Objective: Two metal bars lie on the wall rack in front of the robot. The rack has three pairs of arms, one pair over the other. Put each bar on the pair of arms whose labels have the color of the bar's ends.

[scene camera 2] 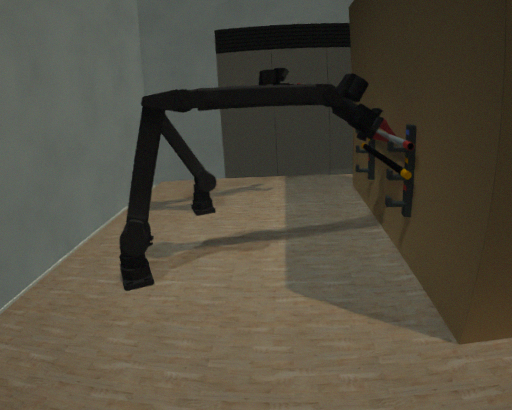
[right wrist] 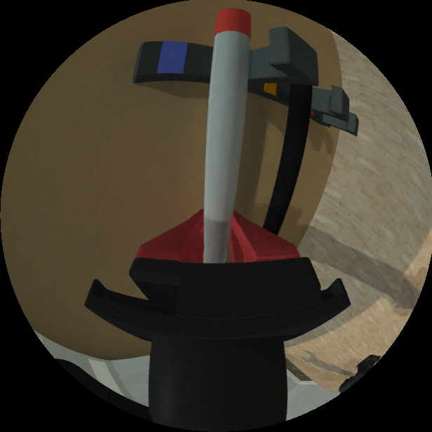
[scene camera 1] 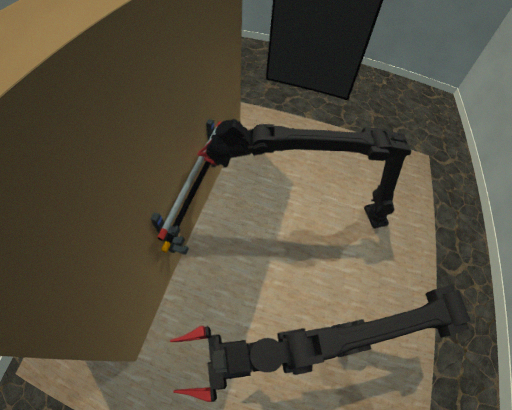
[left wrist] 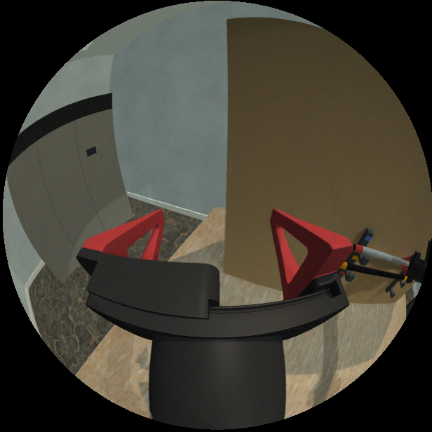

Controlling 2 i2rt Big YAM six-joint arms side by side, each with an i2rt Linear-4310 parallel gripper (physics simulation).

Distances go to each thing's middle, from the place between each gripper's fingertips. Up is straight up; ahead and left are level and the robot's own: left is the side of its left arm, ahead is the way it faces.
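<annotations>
The grey bar (right wrist: 228, 86) has my right gripper 20 mm past it, 80 mm to the right of it and 10 mm below it. I see the black bar (right wrist: 299, 108) as well, and it is 20 mm behind my right hand, 90 mm to the left of my right hand and 70 mm below my right hand.
My left hand is 510 mm to the left of the grey bar, 260 mm short of the grey bar and 140 mm above the grey bar. The black bar is 510 mm to the right of my left hand, 260 mm ahead of my left hand and 220 mm below my left hand.
</annotations>
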